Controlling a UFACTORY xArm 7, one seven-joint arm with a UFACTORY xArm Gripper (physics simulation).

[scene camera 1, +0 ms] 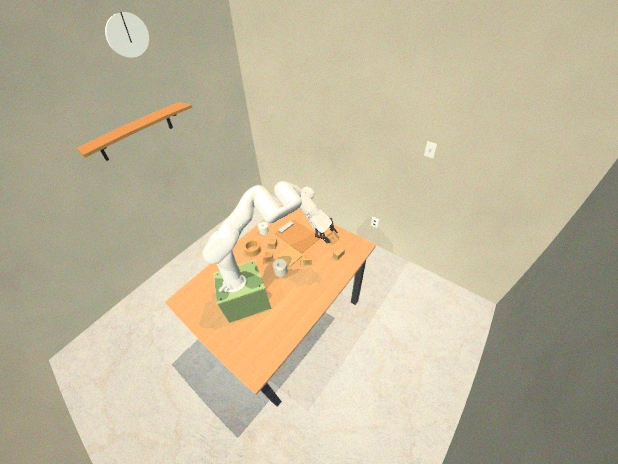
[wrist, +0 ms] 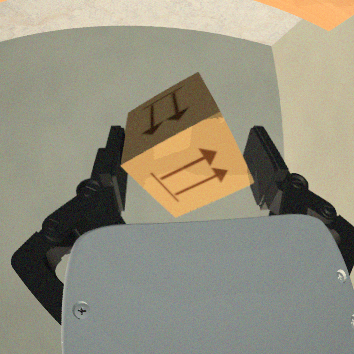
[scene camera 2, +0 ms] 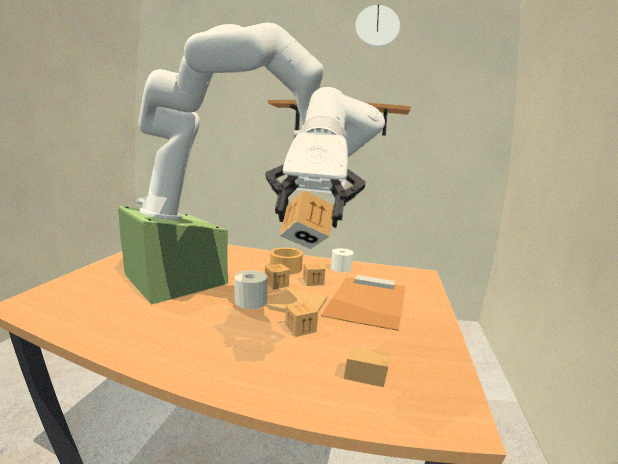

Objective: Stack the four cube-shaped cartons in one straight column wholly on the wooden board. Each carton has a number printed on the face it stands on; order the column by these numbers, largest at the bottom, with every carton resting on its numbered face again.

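Observation:
My gripper is shut on a cube carton and holds it tilted, high above the table. Its white underside with a printed 8 faces scene camera 2. Three smaller cartons stand apart on the table with arrows up: one in front of the light wooden board, one behind it, one behind to the right. Their numbered faces are hidden. No carton is seen on the board.
A plain block lies near the front right. A reddish-brown panel with a grey bar lies right. A grey-white roll, a white roll and a tan ring stand there.

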